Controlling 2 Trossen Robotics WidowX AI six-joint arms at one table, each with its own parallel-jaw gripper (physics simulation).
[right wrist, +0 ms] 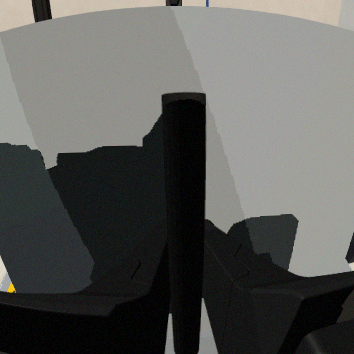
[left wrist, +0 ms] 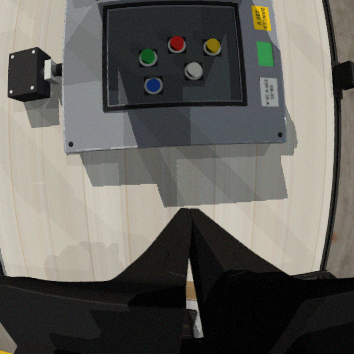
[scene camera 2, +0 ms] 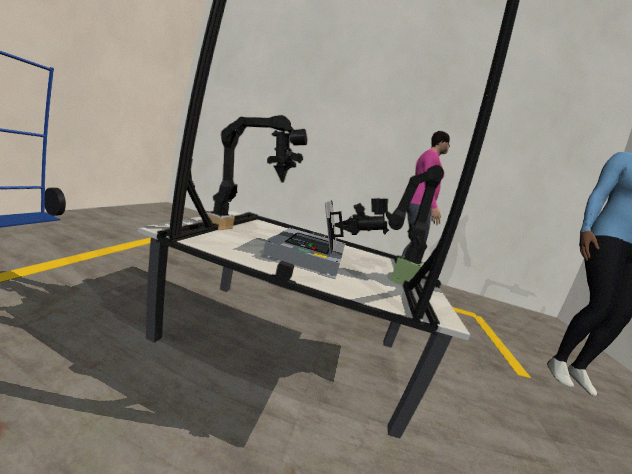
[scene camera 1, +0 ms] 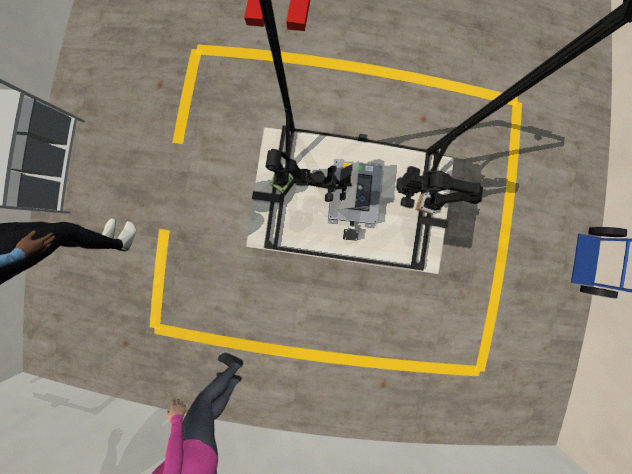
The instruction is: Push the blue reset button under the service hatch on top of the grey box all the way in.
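The grey box [scene camera 1: 377,204] [scene camera 2: 301,260] [left wrist: 90,125] lies on the table. Its service hatch [scene camera 1: 350,198] [scene camera 2: 329,224] [right wrist: 270,125] stands open, nearly upright. The blue button [scene camera 1: 362,198] [left wrist: 153,85] is uncovered in the dark recess, in the corner beside the green button [left wrist: 148,56]. My right gripper [scene camera 1: 348,182] [scene camera 2: 338,225] [right wrist: 180,224] is shut on the black hatch handle [scene camera 2: 337,216] [right wrist: 184,175]. My left gripper [scene camera 1: 406,184] [scene camera 2: 282,179] [left wrist: 187,216] is shut and empty, pointing down high above the table, beside the box and apart from it.
Red [left wrist: 177,43], yellow [left wrist: 213,46] and white [left wrist: 194,70] buttons share the recess. A black block [scene camera 1: 350,234] [left wrist: 29,74] sticks out from the box's side. A black frame [scene camera 2: 193,122] surrounds the table. Two people stand beyond the table in scene camera 2.
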